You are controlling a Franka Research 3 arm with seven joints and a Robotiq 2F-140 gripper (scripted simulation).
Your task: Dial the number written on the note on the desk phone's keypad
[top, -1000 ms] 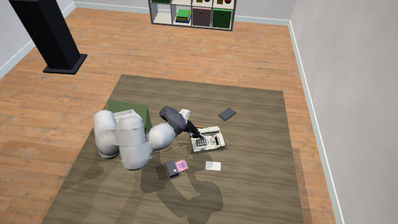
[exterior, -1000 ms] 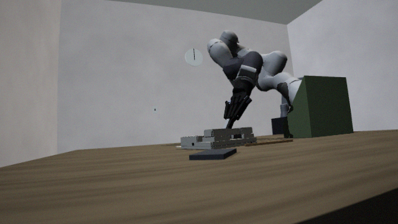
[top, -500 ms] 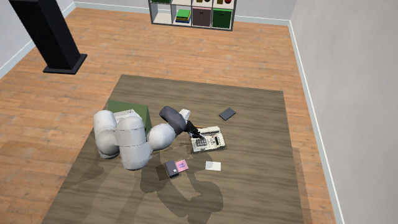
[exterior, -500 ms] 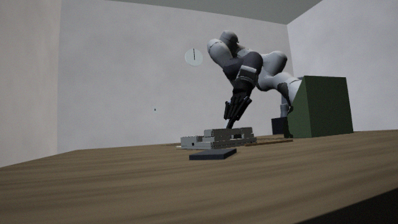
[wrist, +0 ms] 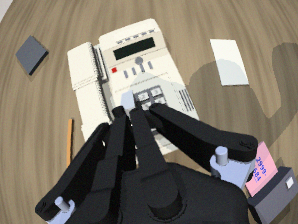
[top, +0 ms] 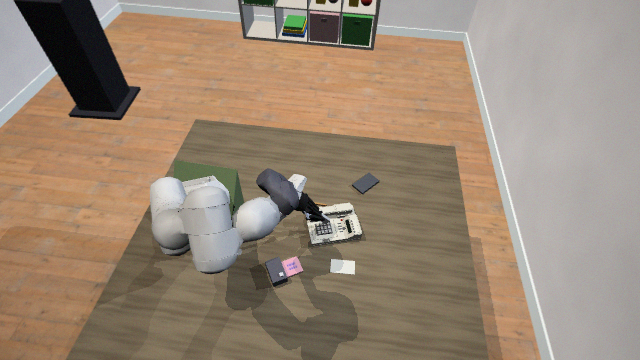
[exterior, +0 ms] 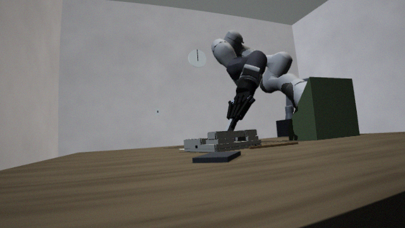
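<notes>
Right now my hand is 2 cm short of the handset, 6 cm to the right of it and 3 cm above it. From my hand the other things lie so: pencil: 8 cm behind, 13 cm to the left, 7 cm below; then black box: 17 cm behind, 23 cm to the right, 5 cm below; then white note: 9 cm ahead, 18 cm to the right, 7 cm below.
</notes>
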